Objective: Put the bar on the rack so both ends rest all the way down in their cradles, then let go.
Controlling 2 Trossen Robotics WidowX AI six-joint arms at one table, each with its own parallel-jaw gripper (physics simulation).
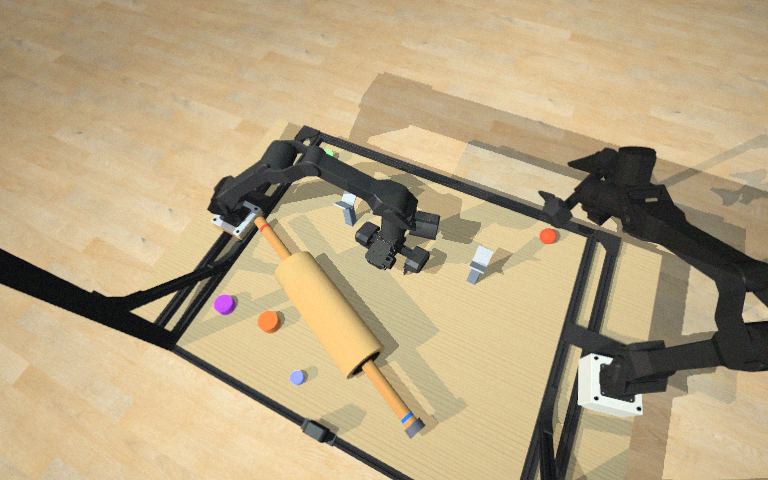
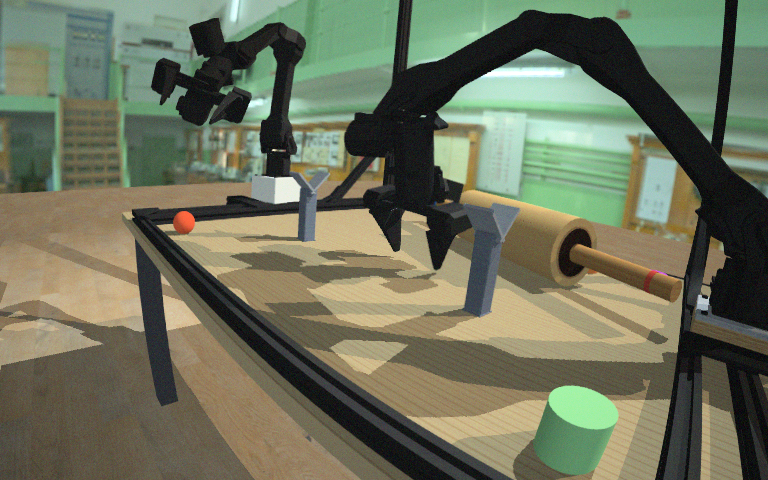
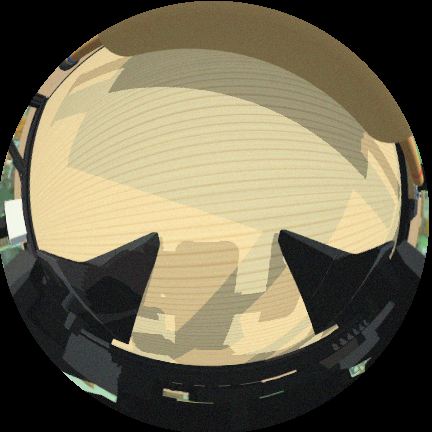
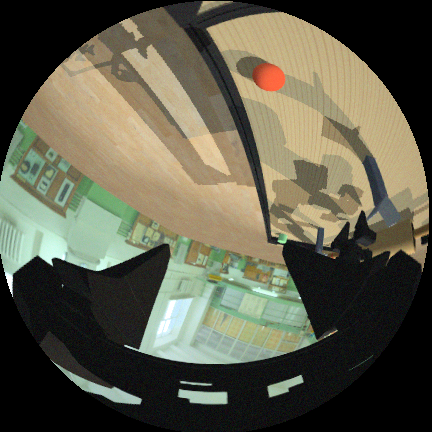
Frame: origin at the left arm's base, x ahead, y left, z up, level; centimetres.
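Where they show: left gripper, fingertip midpoint: (image 2: 416,259) (image 3: 219,237) (image 4: 354,216); right gripper, fingertip midpoint: (image 1: 553,178) (image 2: 185,112) (image 4: 227,249); left arm's base, origin of the base link: (image 1: 235,214) (image 2: 738,315); right arm's base, origin of the base link: (image 1: 616,382) (image 2: 277,176).
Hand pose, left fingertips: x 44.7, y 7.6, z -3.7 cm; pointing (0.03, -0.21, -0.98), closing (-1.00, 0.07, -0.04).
Things, the pixels of their top centre, and the offset from my left fingertips.
- red ball, middle of its top: (image 4: 267,79) (image 2: 183,211) (image 1: 550,232) dx +33.7, dy +26.8, dz +3.4 cm
- green cylinder, middle of its top: (image 2: 583,405) dx -34.3, dy +22.5, dz +2.8 cm
The bar, a thick tan roller (image 1: 331,314) (image 2: 526,237) (image 3: 250,30) with thin wooden ends, lies slanted on the table. One end has a red band, the other a blue band and a dark cap. The rack is two grey posts with V cradles, one post (image 1: 348,209) (image 2: 484,271) nearer the left arm's base, the other post (image 1: 480,263) (image 2: 307,215) (image 4: 375,185) farther off; both cradles are empty. My left gripper (image 1: 390,249) (image 2: 416,258) (image 3: 219,237) is open and empty, pointing down above the table between roller and posts. My right gripper (image 1: 555,178) (image 2: 187,113) (image 4: 227,249) is open and empty, high near the far table edge.
A red ball (image 1: 547,236) (image 2: 184,222) (image 4: 269,77) lies near a table corner. A green cylinder (image 2: 576,430) stands near another corner. Purple (image 1: 224,304), orange (image 1: 269,321) and blue (image 1: 297,377) discs lie beside the roller. A black frame (image 1: 453,182) edges the table.
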